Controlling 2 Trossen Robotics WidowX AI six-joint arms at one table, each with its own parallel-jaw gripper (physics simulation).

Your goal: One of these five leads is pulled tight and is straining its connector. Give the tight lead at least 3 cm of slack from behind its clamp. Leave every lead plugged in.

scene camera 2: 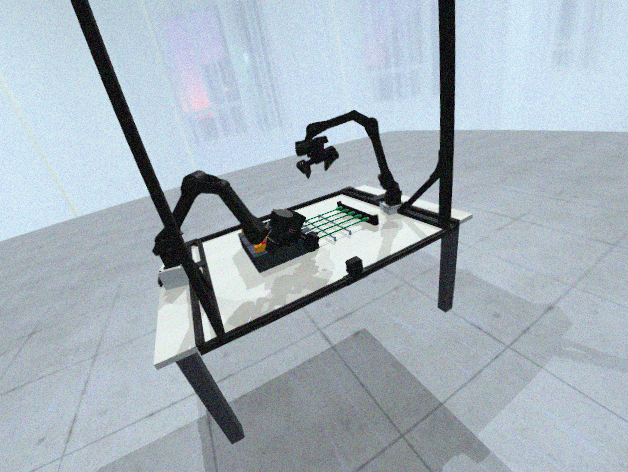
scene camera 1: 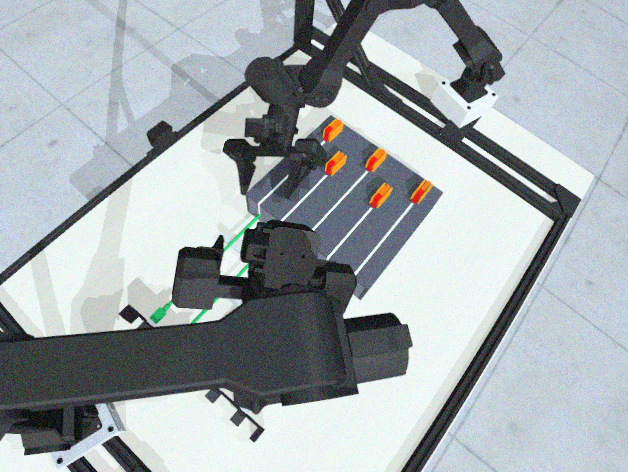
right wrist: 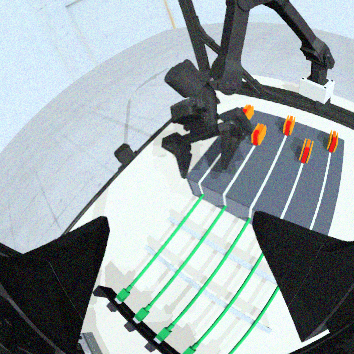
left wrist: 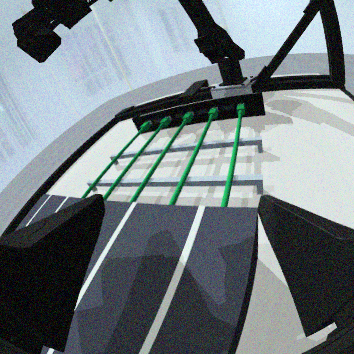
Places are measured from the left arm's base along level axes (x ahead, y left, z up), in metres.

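Where they show: left gripper, between the fingertips: (scene camera 2: 309, 227) (scene camera 1: 263, 196) (right wrist: 201, 173) (left wrist: 184, 203); right gripper, between the fingertips: (scene camera 2: 316, 174) (right wrist: 182, 222) (left wrist: 84, 10); left arm's base, origin of its link: (scene camera 2: 174, 263) (scene camera 1: 468, 89) (right wrist: 317, 79); right arm's base, origin of its link: (scene camera 2: 393, 203) (scene camera 1: 74, 420) (left wrist: 233, 81).
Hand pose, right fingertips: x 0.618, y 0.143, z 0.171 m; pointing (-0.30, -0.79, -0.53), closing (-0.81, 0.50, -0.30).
Observation:
Each offset is from my right fingertips to the top centre of the thing. "pt": to the spot under its first point.
Several green leads {pt dx -0.029, dy -0.121, dz -0.221 m} (scene camera 1: 241, 233) (left wrist: 232, 165) (right wrist: 171, 235) run from the dark socket bar {pt dx +0.191, dy -0.089, dz -0.229 m} (left wrist: 257, 106) to a grey block (scene camera 1: 395, 237) (left wrist: 155, 220) (right wrist: 260, 172), where they continue as white lines to orange-and-red clamps. A front clamp {dx -0.255, dy -0.025, dz -0.151 m} (scene camera 1: 380, 195) (right wrist: 306, 151) and an edge clamp {dx -0.327, dy +0.008, dz -0.151 m} (scene camera 1: 420, 191) (right wrist: 333, 142) are among them. The visible plugs sit at the bar. I cannot tell which lead is tight. My left gripper (scene camera 1: 267, 194) (left wrist: 184, 203) is open over the block's upper-left part in scene camera 1. My right gripper (scene camera 2: 317, 172) (right wrist: 182, 222) is open, high above the table; its arm hides some leads in scene camera 1.
Two pale crossbars {pt dx +0.048, dy -0.044, dz -0.230 m} (left wrist: 200, 146) stand across the leads between bar and block. A small black box {pt dx +0.001, dy -0.382, dz -0.197 m} (scene camera 1: 161, 134) (scene camera 2: 353, 265) sits on the table's dark edge frame. Dark upright posts (scene camera 2: 446, 101) rise from the table frame. The arms are close together in scene camera 1.

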